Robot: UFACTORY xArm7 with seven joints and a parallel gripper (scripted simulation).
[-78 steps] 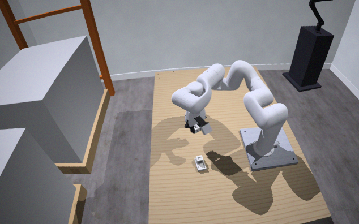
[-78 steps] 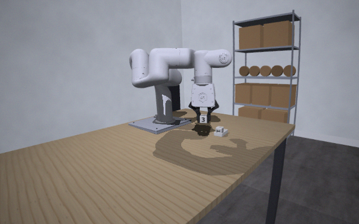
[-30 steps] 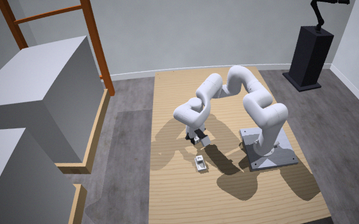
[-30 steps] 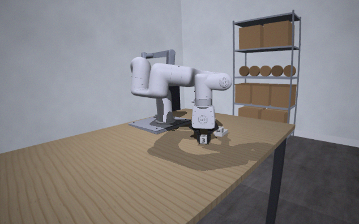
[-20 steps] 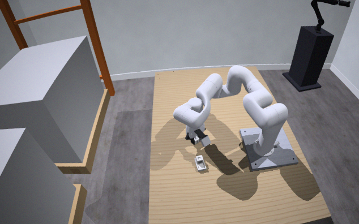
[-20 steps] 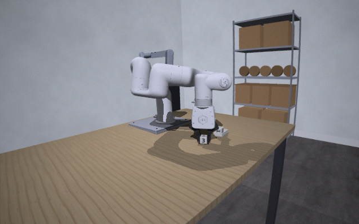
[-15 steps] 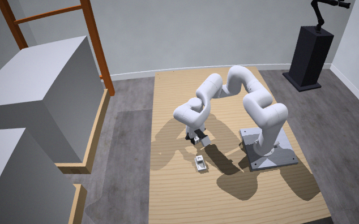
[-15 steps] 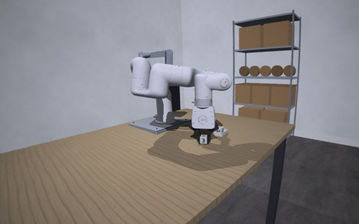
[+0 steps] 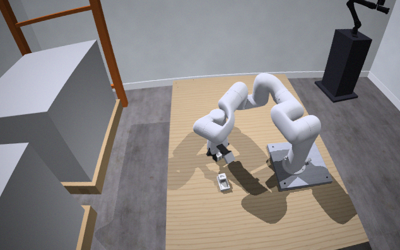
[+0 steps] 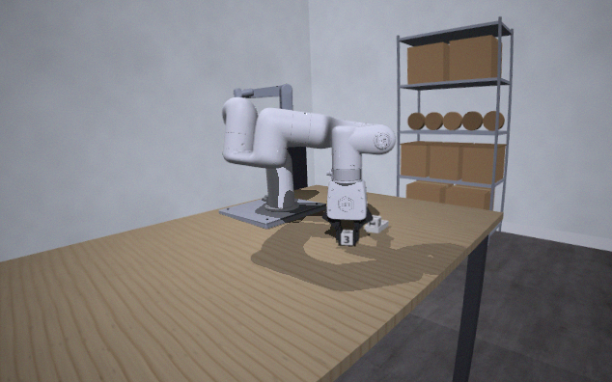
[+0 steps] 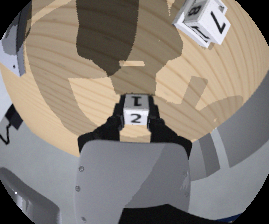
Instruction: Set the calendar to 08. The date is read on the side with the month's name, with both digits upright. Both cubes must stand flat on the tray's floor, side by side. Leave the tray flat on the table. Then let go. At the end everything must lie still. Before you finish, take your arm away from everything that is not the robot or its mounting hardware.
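Now: the white digit cube right at my hand. The rest, counted from my hand: white tray (2 cm ahead, 16 cm to the left, 2 cm below).
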